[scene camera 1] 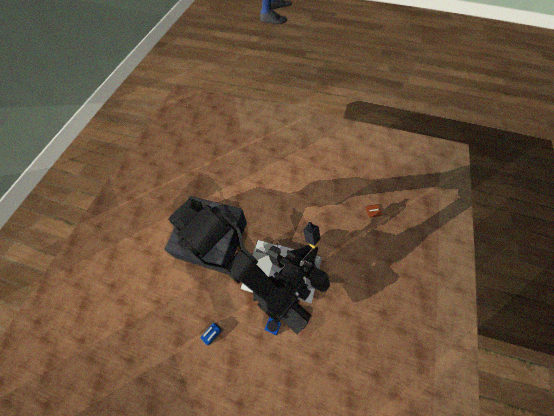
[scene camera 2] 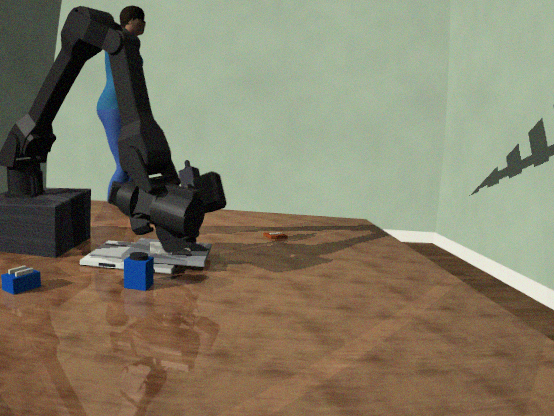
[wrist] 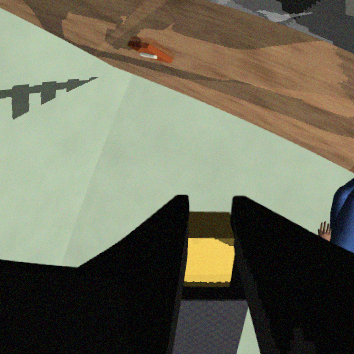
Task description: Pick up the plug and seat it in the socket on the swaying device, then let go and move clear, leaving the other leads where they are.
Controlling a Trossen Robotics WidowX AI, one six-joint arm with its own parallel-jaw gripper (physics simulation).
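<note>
The plug [scene camera 1: 311, 233] [scene camera 2: 188, 175] [wrist: 209, 261] has a dark body and a yellow band. My gripper [scene camera 1: 312, 248] [wrist: 209, 207] is shut on its yellow band. In the wrist view the dark body runs down between the fingers. The plug is held above the device and the table, near the device's far edge in scene camera 1. In scene camera 2 the wrist hides the fingers. The device, a flat grey and white slab [scene camera 1: 261, 245] [scene camera 2: 102, 256] [wrist: 340, 42], lies under my wrist. The socket is hidden behind the arm, or I cannot make it out.
A blue block with two white strips [scene camera 1: 211, 334] [scene camera 2: 22, 281] and a blue block with a round black top [scene camera 1: 273, 331] [scene camera 2: 138, 274] stand near the device. An orange-red block [scene camera 1: 373, 210] [scene camera 2: 275, 235] [wrist: 160, 52] lies farther off. A person [scene camera 1: 272, 18] [scene camera 2: 111, 100] [wrist: 345, 215] stands beyond the table.
</note>
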